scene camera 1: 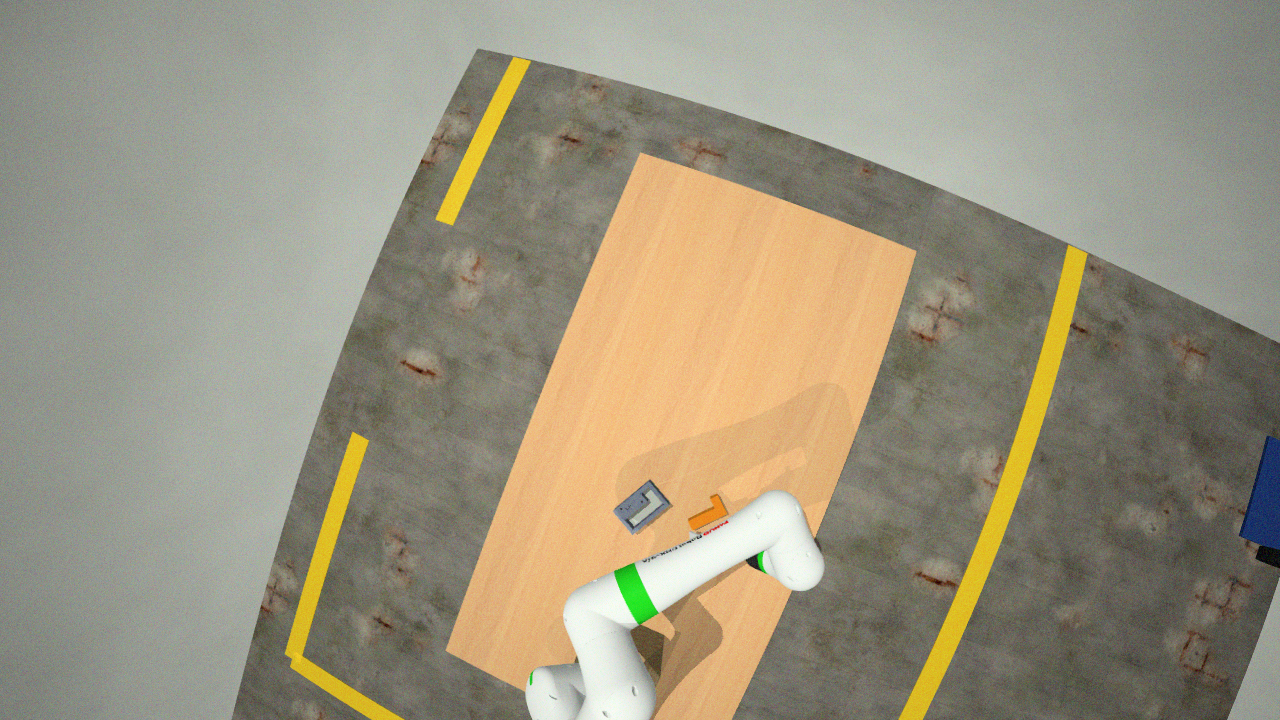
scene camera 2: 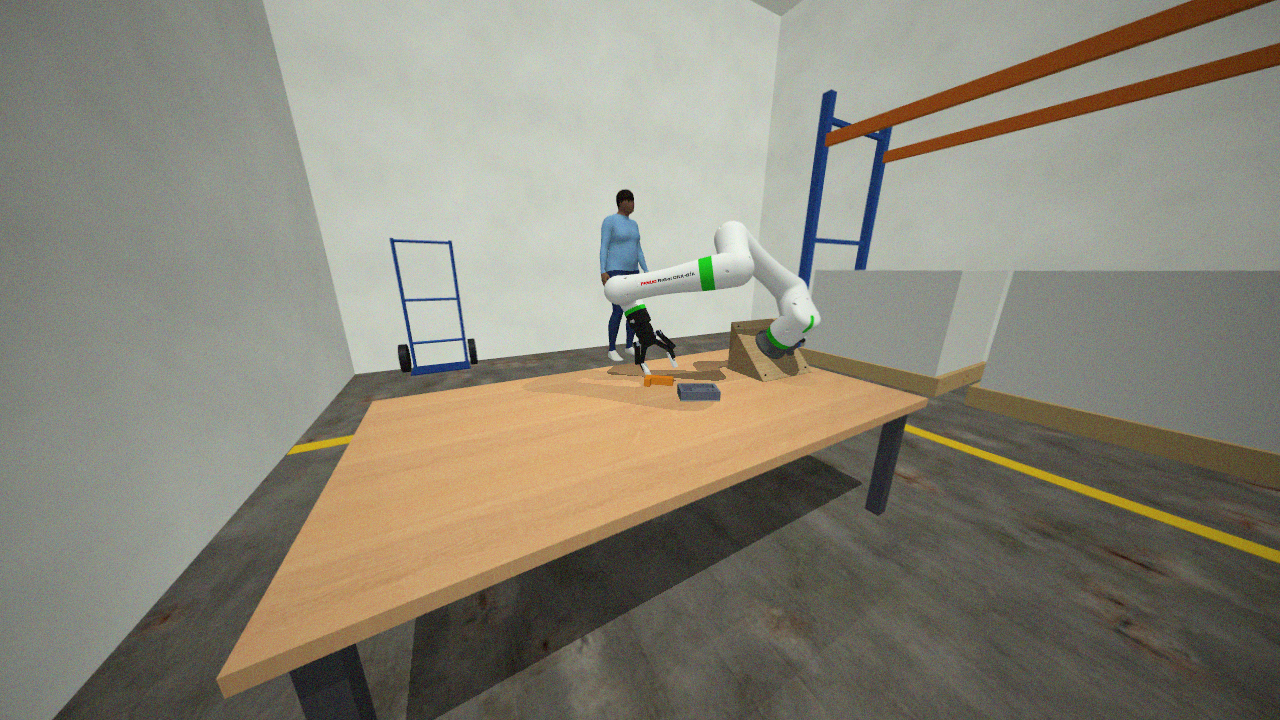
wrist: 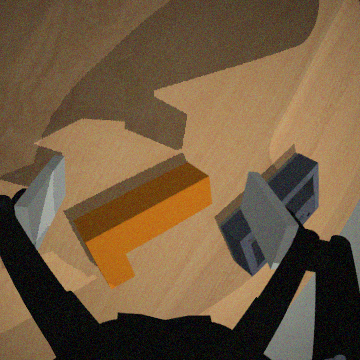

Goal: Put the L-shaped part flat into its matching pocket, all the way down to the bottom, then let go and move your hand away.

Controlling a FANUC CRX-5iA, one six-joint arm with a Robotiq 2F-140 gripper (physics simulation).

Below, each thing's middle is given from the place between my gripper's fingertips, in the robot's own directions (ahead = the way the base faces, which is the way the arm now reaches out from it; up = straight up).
My hand is 4 cm short of the orange L-shaped part (wrist: 114, 228), 3 cm to the right of it and 2 cm above it. From my hand the other things lie so: grey block with pocket (scene camera 1: 647, 502) (21 cm to the left, 4 cm behind, 2 cm below).
